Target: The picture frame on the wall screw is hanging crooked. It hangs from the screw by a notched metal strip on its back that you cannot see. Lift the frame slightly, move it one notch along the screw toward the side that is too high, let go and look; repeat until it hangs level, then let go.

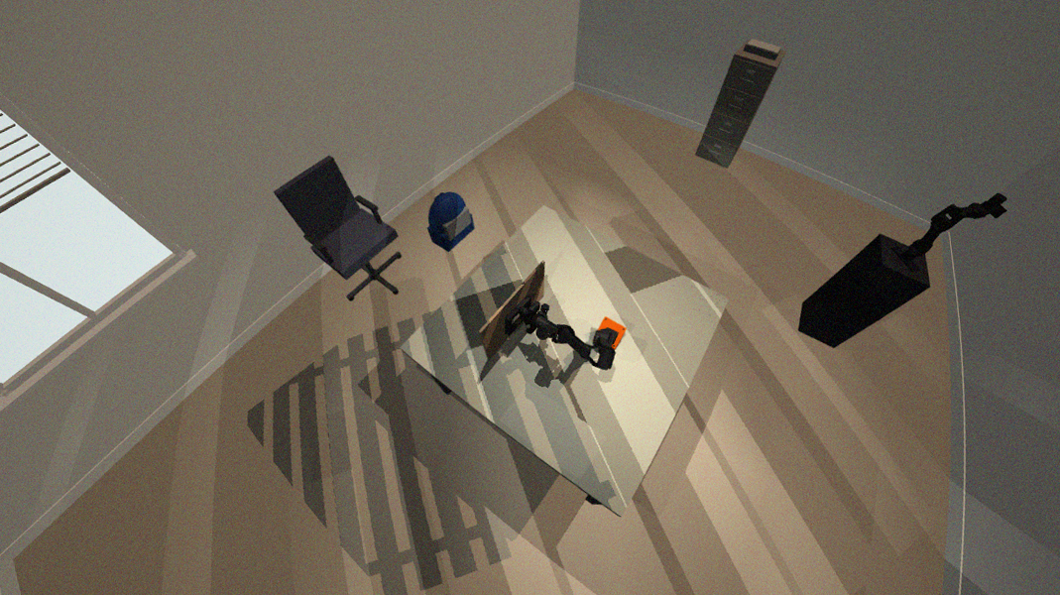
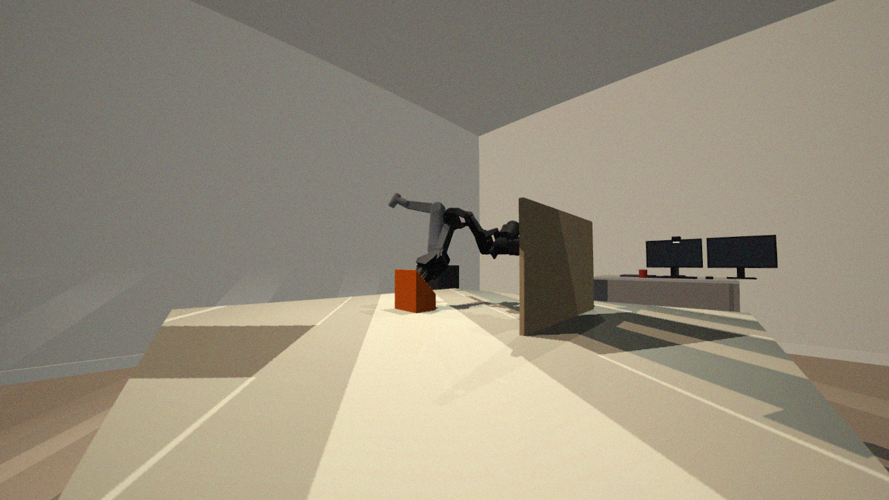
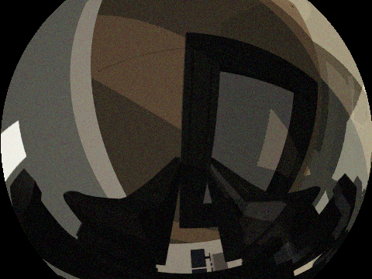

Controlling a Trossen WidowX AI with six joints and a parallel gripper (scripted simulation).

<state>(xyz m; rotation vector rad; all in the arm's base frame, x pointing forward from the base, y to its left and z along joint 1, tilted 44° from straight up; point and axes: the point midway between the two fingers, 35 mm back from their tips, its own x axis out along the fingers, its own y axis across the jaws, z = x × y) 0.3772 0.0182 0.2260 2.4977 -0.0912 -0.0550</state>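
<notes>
Right now the black picture frame is 1 cm ahead of my gripper tip and 5 cm below it. From my gripper tip the other things lie so: brown wall board (2 cm ahead, 1 cm to the right, 6 cm below).
</notes>
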